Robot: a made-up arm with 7 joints. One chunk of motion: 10 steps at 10 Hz.
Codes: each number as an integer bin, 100 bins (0 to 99) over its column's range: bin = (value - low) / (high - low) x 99, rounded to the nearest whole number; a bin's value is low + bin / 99 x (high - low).
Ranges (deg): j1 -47..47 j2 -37..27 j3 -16..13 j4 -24..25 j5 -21..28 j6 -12..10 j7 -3..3
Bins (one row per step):
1: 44 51 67 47 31 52 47
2: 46 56 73 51 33 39 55
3: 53 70 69 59 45 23 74
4: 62 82 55 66 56 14 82
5: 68 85 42 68 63 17 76
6: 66 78 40 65 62 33 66
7: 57 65 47 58 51 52 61
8: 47 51 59 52 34 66 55
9: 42 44 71 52 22 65 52
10: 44 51 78 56 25 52 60
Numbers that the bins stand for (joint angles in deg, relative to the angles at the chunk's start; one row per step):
1: -5.22 -4.03 3.63 -0.74 -5.66 -0.44 -0.15
2: -3.32 -0.80 5.38 1.24 -4.67 -3.33 0.33
3: 3.32 8.25 4.21 5.20 1.27 -6.89 1.48
4: 11.87 16.01 0.11 8.67 6.72 -8.89 1.97
5: 17.57 17.95 -3.70 9.66 10.18 -8.22 1.61
6: 15.67 13.42 -4.28 8.17 9.69 -4.67 1.00
7: 7.12 5.02 -2.23 4.71 4.24 -0.44 0.70
8: -2.37 -4.03 1.28 1.74 -4.17 2.67 0.33
9: -7.12 -8.56 4.80 1.74 -10.11 2.44 0.15
10: -5.22 -4.03 6.85 3.72 -8.63 -0.44 0.64

